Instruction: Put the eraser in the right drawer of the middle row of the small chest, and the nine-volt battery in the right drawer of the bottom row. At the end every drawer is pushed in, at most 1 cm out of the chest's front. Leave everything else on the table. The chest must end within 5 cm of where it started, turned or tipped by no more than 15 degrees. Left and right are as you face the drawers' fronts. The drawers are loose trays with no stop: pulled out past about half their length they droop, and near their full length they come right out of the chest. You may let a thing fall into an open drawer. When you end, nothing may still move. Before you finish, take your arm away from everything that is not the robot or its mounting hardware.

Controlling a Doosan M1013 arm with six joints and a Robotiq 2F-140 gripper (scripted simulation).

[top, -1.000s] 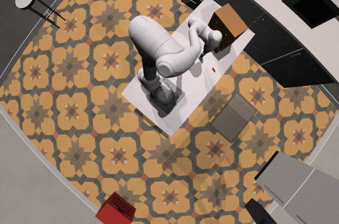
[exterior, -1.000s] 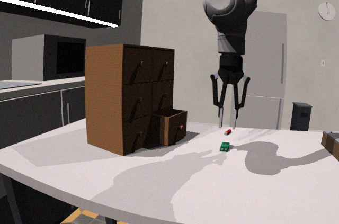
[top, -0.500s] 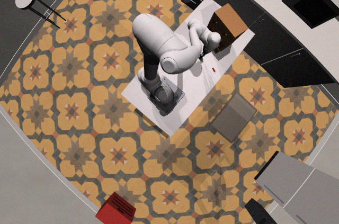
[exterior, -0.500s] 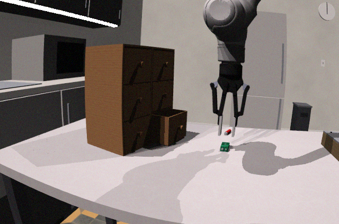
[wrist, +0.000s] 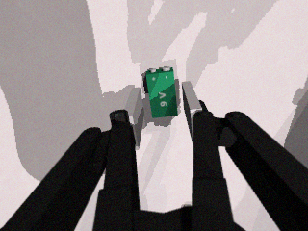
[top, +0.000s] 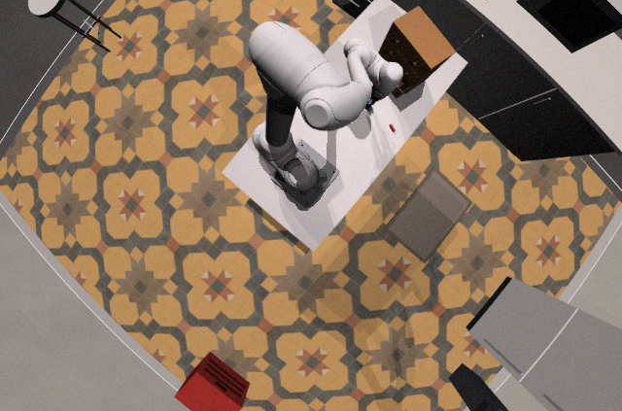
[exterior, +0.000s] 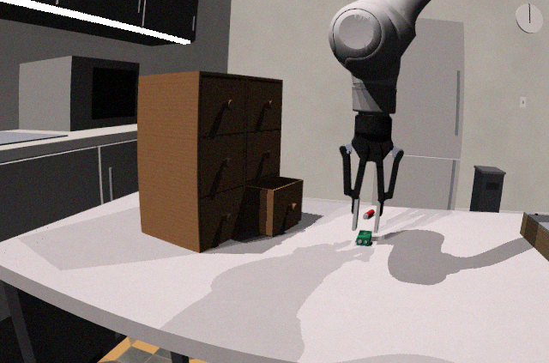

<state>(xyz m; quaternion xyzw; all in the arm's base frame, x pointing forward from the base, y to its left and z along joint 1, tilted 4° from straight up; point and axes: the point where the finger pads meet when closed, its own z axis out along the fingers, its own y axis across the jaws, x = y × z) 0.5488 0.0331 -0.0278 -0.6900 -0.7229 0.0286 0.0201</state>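
Now: hand 50 mm above the green nine-volt battery and 10 mm to the right of it. Round my hand: red cylinder 190 mm to the right, 50 mm below, 20 mm ahead; then white eraser 340 mm ahead, 60 mm above, 10 mm to the right.
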